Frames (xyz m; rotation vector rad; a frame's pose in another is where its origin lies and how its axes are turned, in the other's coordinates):
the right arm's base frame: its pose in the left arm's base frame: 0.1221 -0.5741 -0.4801 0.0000 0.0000 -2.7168
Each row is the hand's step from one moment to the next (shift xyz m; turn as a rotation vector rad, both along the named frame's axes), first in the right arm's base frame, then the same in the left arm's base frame.
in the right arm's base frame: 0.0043 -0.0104 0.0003 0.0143 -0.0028 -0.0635
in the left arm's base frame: -0.0082 0.0077 0.0003 -0.0142 -0.0033 -0.0635
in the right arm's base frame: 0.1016 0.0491 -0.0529 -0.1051 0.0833 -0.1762
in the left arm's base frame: -0.0723 -0.0866 -0.0529 0.1301 -0.0326 -0.1762
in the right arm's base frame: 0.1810 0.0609 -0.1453 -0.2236 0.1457 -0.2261
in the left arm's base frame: -0.1398 -0.1301 -0.1453 0.2638 -0.0406 -0.2261
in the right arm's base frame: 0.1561 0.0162 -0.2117 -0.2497 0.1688 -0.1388
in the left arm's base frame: -0.1355 -0.0791 -0.2117 0.2971 -0.0509 -0.1388
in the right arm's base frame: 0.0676 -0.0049 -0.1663 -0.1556 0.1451 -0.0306
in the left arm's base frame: -0.0636 -0.0234 -0.1663 0.2016 -0.0681 -0.0306
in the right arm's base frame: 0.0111 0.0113 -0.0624 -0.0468 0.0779 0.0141
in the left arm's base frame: -0.0055 -0.0149 -0.0624 0.0747 -0.0517 0.0141
